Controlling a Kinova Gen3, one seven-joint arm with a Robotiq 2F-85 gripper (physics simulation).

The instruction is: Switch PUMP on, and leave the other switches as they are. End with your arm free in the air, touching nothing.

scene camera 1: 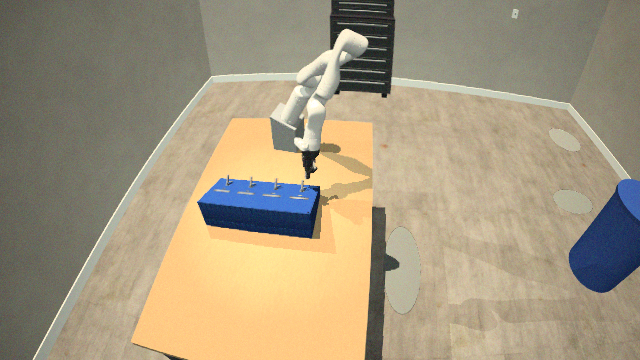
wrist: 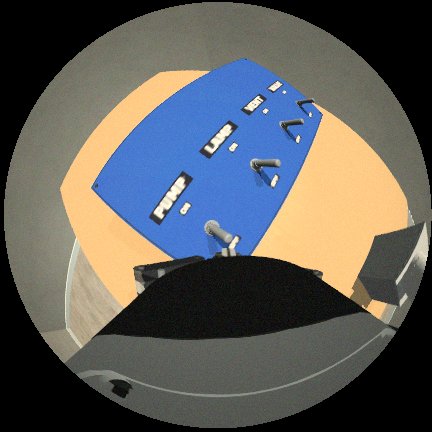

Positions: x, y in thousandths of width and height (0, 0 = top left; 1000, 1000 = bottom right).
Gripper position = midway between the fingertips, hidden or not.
In view: my gripper (wrist: 527, 594) and a blue switch box (wrist: 441, 376).
